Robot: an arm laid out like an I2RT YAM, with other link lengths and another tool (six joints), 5 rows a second.
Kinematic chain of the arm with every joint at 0, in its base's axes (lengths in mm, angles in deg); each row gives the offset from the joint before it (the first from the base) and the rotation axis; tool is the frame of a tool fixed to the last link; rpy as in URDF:
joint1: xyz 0 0 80.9 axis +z
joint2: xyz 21 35.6 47.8 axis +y
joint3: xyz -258.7 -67.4 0 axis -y
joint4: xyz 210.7 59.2 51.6 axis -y
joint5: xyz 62.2 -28.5 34 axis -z
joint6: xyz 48.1 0 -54.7 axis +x
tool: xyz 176 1 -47 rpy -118 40.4 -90
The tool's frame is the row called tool.
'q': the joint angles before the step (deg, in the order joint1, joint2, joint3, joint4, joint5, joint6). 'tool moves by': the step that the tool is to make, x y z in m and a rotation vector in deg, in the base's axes. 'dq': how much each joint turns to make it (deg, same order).
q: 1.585, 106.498, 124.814, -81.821, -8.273, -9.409
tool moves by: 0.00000, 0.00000, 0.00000, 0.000, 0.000, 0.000
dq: 0.000, 0.000, 0.000, 0.000, 0.000, 0.000
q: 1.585, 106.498, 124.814, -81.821, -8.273, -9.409
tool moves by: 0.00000, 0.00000, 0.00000, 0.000, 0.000, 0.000
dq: 0.000, 0.000, 0.000, 0.000, 0.000, 0.000
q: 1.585, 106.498, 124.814, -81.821, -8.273, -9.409
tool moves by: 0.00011, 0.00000, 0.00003, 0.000, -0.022, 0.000
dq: 0.000, 0.001, 0.003, 0.020, 0.000, 0.000
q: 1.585, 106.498, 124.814, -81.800, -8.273, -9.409
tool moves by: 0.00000, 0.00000, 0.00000, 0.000, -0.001, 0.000
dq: 0.000, -0.002, -0.003, 0.002, 0.000, 0.000
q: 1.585, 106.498, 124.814, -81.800, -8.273, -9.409
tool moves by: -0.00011, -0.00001, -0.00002, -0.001, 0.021, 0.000
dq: -0.001, -0.001, 0.001, -0.022, 0.000, -0.001
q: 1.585, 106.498, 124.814, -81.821, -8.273, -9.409
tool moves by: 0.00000, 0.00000, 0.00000, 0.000, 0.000, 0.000
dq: 0.000, 0.000, 0.000, 0.000, 0.000, 0.000
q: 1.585, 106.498, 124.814, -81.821, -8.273, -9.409
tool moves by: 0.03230, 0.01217, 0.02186, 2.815, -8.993, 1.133
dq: 0.044, -1.879, -0.590, 7.847, -2.754, 0.394
